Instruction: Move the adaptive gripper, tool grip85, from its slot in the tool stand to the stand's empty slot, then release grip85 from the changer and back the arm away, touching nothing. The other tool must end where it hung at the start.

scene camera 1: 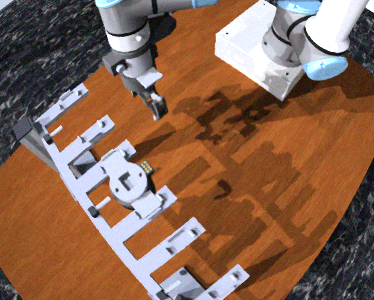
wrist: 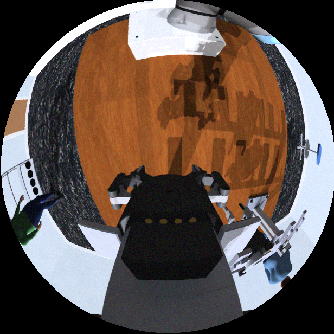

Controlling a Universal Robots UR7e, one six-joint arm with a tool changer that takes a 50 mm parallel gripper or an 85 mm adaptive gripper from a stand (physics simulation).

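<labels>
There's a grip85 tool (scene camera 1: 142,83) and a tool stand (scene camera 1: 81,173), and the marked spots on them are 380 mm apart. The grip85 tool is 550 mm from the lens. The tool stand is 830 mm from the lens, so the grip85 tool is nearer to the lens than the tool stand.
</labels>
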